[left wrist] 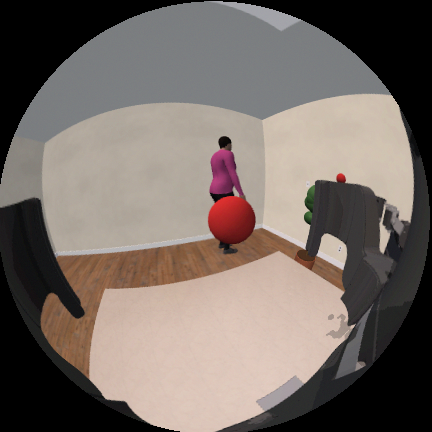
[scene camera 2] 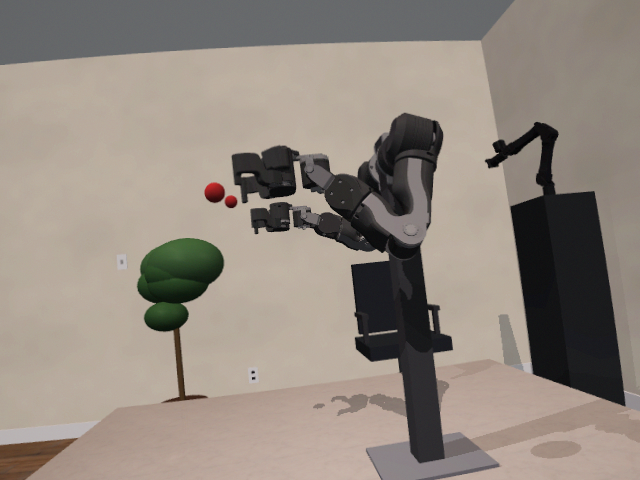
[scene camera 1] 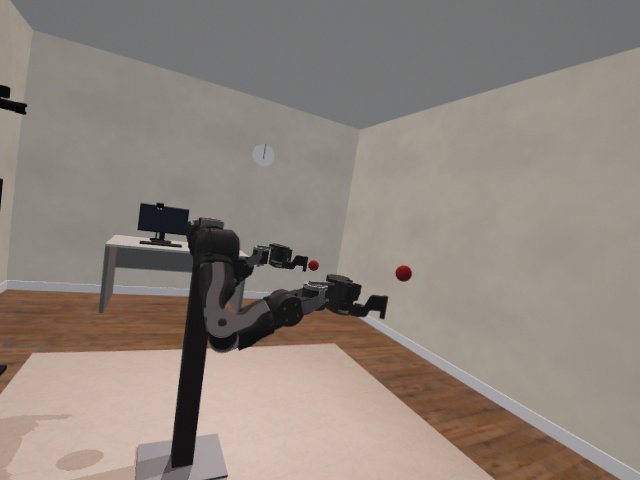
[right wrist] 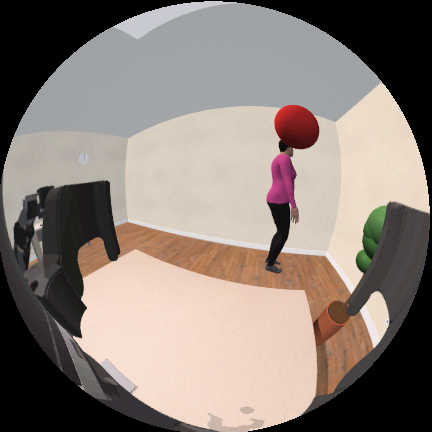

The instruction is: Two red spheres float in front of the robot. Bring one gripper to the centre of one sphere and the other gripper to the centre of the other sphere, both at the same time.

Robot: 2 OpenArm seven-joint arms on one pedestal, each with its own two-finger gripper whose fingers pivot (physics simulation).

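One red sphere (scene camera 1: pixel 313 265) (scene camera 2: pixel 214 192) (left wrist: pixel 231 220) floats a short way beyond my left gripper (scene camera 1: pixel 303 263) (scene camera 2: pixel 240 191) (left wrist: pixel 195 283). In the left wrist view it shows between the fingers, above the line of their tips. The other red sphere (scene camera 1: pixel 403 273) (scene camera 2: pixel 231 201) (left wrist: pixel 341 178) (right wrist: pixel 296 126) floats ahead of and above my right gripper (scene camera 1: pixel 382 307) (scene camera 2: pixel 254 228) (right wrist: pixel 233 284). In the right wrist view it stands high and to the right of the middle. Both grippers are open and empty. Neither sphere is between fingertips.
A person in a magenta top (left wrist: pixel 223 172) (right wrist: pixel 283 180) stands beyond the spheres in the wrist views. A potted plant (scene camera 2: pixel 180 268), a chair (scene camera 2: pixel 372 297) and a black cabinet (scene camera 2: pixel 573 289) stand around the pale mat (scene camera 1: pixel 289 413). A desk (scene camera 1: pixel 149 258) with a monitor (scene camera 1: pixel 162 219) stands behind.
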